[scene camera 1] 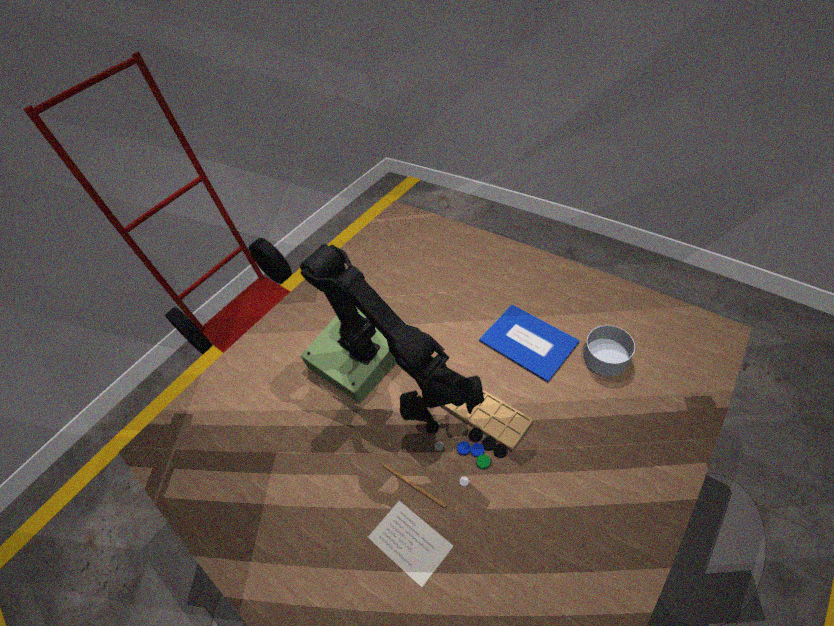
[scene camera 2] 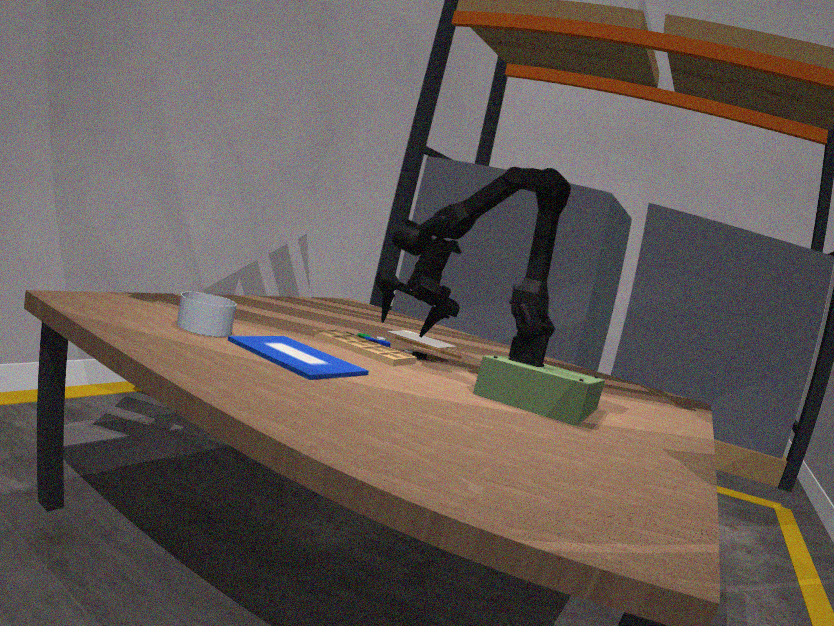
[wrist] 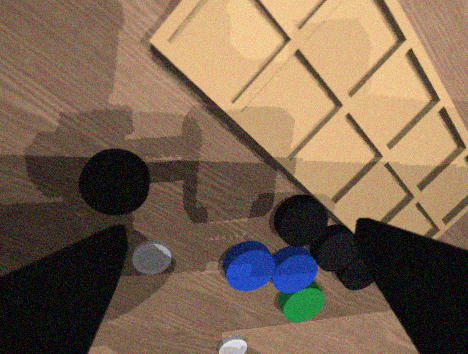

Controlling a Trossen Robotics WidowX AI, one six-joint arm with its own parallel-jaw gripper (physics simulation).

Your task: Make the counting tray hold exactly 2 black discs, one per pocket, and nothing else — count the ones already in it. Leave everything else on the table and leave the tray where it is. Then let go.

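Observation:
The wooden counting tray [scene camera 1: 501, 419] [scene camera 2: 397, 358] [wrist: 300, 90] lies flat; its pockets that show in the wrist view look empty, and part of it is outside that view. Three black discs, the first [scene camera 1: 475, 434] [wrist: 301, 220], second [scene camera 1: 489, 443] [wrist: 334, 247] and third [scene camera 1: 499, 450] [wrist: 356, 274], lie in a row along the tray's long side. Another black disc [wrist: 115, 181] lies apart on the table, at the left in the wrist view. My gripper [scene camera 1: 454, 416] [scene camera 2: 402, 328] [wrist: 243, 232] is open and empty, above the table beside the tray. Its right finger partly overlaps the black row in the wrist view.
Beside the row lie two blue discs [scene camera 1: 463, 448] [wrist: 250, 270] and a green disc [scene camera 1: 483, 461] [wrist: 302, 304]. A grey disc [scene camera 1: 439, 446] [wrist: 151, 257], white disc [scene camera 1: 464, 481] [wrist: 233, 346], thin stick [scene camera 1: 414, 485], paper [scene camera 1: 410, 542], blue folder [scene camera 1: 498, 336] and round tin [scene camera 1: 609, 350] [scene camera 2: 206, 314] lie around.

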